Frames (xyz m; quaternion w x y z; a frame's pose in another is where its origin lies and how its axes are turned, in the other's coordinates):
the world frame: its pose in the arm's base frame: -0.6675 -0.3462 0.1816 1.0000 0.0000 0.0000 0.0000
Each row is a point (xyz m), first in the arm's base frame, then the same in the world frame.
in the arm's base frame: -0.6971 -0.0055 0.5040
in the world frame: -0.0296 0.3407 0.3224
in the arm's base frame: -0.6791 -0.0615 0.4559
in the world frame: -0.0116 0.2847 0.2743
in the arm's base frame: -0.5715 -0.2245 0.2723
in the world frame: 0.0960 0.1217 0.0907
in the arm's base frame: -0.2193 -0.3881 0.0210
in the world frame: 0.4482 -0.0419 -0.1606
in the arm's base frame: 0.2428 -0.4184 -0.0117
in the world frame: 0.9103 -0.0722 -0.1933
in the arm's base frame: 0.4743 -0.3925 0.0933
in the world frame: 1.1418 -0.0463 -0.0883
